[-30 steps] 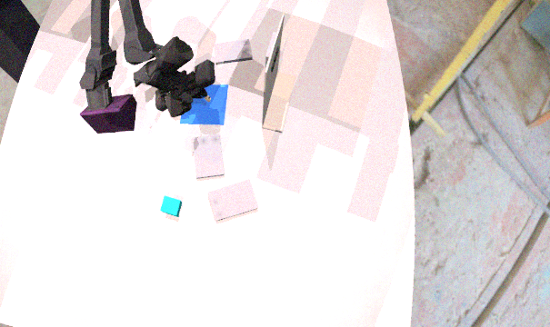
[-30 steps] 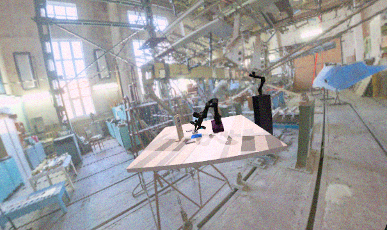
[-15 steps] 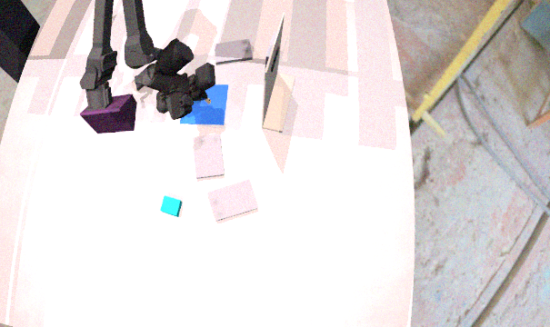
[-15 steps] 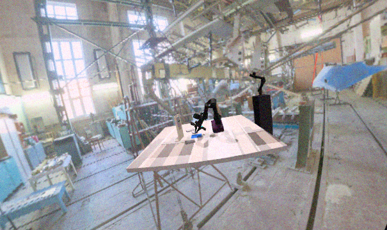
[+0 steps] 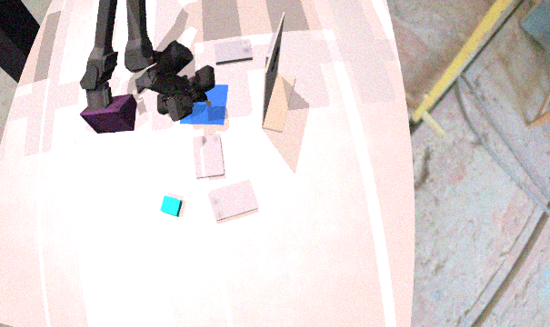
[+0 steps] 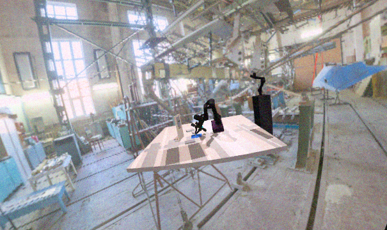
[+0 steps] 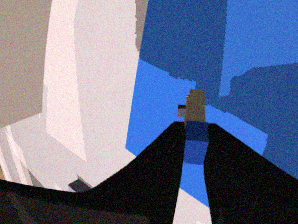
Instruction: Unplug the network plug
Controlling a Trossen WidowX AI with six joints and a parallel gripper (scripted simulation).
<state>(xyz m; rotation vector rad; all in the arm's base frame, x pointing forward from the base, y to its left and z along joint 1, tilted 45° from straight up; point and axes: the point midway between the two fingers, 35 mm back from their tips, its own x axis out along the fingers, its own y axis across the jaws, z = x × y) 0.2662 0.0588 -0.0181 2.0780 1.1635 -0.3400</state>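
The blue square is 1 cm behind my gripper tip and 2 cm below it. Also, from my gripper tip: network plug (right at my gripper tip); upright panel (18 cm ahead, 10 cm above); cyan cube (8 cm behind, 28 cm to the right, 1 cm below).
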